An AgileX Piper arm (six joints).
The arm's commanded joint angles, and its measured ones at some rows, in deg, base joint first. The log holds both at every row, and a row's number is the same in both.
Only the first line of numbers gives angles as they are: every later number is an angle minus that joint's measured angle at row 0.
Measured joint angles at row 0: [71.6, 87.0, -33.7, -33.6, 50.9, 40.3]
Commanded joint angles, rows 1 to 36: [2.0, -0.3, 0.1, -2.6, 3.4, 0.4]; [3.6, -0.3, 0.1, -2.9, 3.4, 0.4]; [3.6, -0.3, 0.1, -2.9, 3.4, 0.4]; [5.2, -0.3, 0.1, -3.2, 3.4, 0.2]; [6.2, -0.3, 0.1, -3.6, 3.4, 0.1]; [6.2, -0.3, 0.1, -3.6, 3.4, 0.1]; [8.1, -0.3, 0.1, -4.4, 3.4, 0.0]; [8.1, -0.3, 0.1, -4.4, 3.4, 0.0]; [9.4, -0.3, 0.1, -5.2, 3.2, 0.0]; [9.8, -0.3, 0.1, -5.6, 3.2, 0.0]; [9.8, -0.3, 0.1, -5.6, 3.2, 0.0]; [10.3, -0.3, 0.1, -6.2, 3.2, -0.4]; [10.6, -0.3, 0.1, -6.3, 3.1, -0.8]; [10.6, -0.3, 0.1, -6.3, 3.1, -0.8]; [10.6, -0.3, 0.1, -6.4, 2.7, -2.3]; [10.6, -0.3, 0.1, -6.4, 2.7, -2.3]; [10.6, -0.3, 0.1, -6.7, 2.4, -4.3]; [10.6, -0.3, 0.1, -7.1, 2.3, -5.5]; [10.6, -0.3, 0.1, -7.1, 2.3, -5.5]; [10.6, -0.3, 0.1, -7.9, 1.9, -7.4]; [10.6, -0.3, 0.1, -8.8, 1.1, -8.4]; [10.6, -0.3, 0.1, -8.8, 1.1, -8.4]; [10.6, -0.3, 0.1, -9.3, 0.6, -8.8]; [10.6, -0.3, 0.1, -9.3, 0.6, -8.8]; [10.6, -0.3, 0.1, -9.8, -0.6, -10.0]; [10.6, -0.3, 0.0, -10.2, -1.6, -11.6]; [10.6, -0.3, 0.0, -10.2, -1.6, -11.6]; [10.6, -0.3, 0.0, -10.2, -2.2, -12.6]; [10.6, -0.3, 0.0, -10.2, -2.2, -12.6]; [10.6, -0.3, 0.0, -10.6, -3.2, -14.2]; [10.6, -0.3, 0.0, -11.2, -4.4, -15.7]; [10.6, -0.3, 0.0, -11.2, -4.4, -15.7]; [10.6, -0.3, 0.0, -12.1, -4.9, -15.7]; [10.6, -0.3, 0.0, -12.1, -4.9, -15.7]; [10.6, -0.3, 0.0, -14.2, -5.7, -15.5]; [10.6, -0.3, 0.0, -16.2, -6.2, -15.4]
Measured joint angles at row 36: [10.3, 0.0, 0.0, -10.1, -6.8, -15.0]
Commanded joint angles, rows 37 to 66: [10.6, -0.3, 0.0, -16.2, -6.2, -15.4]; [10.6, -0.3, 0.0, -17.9, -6.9, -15.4]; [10.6, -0.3, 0.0, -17.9, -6.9, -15.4]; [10.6, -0.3, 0.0, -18.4, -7.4, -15.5]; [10.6, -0.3, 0.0, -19.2, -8.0, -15.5]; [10.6, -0.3, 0.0, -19.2, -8.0, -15.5]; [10.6, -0.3, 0.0, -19.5, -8.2, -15.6]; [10.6, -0.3, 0.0, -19.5, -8.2, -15.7]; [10.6, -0.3, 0.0, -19.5, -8.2, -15.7]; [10.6, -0.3, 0.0, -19.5, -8.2, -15.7]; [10.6, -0.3, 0.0, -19.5, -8.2, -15.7]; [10.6, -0.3, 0.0, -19.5, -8.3, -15.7]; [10.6, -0.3, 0.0, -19.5, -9.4, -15.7]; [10.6, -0.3, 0.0, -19.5, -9.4, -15.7]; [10.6, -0.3, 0.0, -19.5, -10.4, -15.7]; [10.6, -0.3, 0.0, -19.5, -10.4, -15.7]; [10.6, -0.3, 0.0, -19.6, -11.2, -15.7]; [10.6, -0.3, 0.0, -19.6, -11.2, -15.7]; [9.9, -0.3, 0.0, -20.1, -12.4, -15.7]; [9.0, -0.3, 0.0, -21.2, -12.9, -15.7]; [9.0, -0.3, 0.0, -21.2, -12.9, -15.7]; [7.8, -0.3, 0.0, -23.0, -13.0, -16.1]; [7.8, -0.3, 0.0, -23.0, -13.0, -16.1]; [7.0, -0.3, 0.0, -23.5, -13.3, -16.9]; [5.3, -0.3, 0.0, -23.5, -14.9, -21.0]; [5.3, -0.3, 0.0, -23.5, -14.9, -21.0]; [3.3, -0.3, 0.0, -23.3, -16.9, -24.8]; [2.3, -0.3, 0.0, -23.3, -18.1, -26.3]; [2.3, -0.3, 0.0, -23.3, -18.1, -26.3]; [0.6, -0.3, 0.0, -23.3, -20.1, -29.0]
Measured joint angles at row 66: [2.8, 0.0, 0.1, -20.1, -17.8, -24.2]
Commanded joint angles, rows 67 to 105: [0.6, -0.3, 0.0, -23.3, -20.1, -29.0]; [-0.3, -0.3, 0.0, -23.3, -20.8, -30.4]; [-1.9, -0.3, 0.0, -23.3, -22.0, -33.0]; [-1.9, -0.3, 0.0, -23.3, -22.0, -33.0]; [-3.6, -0.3, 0.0, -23.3, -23.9, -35.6]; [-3.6, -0.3, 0.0, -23.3, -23.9, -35.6]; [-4.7, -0.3, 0.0, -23.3, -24.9, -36.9]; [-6.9, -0.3, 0.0, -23.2, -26.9, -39.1]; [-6.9, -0.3, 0.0, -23.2, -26.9, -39.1]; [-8.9, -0.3, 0.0, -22.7, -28.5, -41.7]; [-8.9, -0.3, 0.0, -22.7, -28.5, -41.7]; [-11.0, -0.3, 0.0, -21.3, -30.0, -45.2]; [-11.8, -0.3, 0.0, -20.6, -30.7, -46.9]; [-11.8, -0.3, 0.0, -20.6, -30.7, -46.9]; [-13.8, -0.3, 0.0, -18.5, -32.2, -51.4]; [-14.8, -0.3, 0.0, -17.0, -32.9, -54.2]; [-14.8, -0.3, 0.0, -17.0, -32.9, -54.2]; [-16.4, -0.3, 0.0, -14.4, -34.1, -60.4]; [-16.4, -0.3, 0.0, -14.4, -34.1, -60.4]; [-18.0, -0.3, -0.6, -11.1, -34.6, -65.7]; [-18.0, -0.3, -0.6, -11.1, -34.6, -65.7]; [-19.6, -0.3, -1.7, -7.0, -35.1, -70.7]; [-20.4, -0.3, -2.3, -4.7, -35.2, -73.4]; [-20.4, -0.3, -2.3, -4.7, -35.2, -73.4]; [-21.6, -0.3, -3.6, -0.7, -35.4, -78.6]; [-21.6, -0.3, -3.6, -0.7, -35.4, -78.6]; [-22.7, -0.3, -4.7, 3.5, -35.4, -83.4]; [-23.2, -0.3, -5.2, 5.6, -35.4, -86.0]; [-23.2, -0.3, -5.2, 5.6, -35.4, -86.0]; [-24.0, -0.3, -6.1, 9.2, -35.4, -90.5]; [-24.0, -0.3, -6.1, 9.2, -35.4, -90.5]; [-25.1, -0.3, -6.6, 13.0, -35.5, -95.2]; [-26.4, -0.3, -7.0, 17.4, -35.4, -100.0]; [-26.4, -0.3, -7.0, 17.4, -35.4, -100.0]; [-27.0, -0.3, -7.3, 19.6, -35.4, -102.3]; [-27.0, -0.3, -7.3, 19.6, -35.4, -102.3]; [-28.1, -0.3, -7.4, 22.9, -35.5, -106.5]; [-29.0, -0.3, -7.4, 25.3, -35.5, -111.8]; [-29.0, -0.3, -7.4, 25.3, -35.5, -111.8]
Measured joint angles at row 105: [-27.7, 0.1, -6.3, 21.5, -33.0, -104.5]
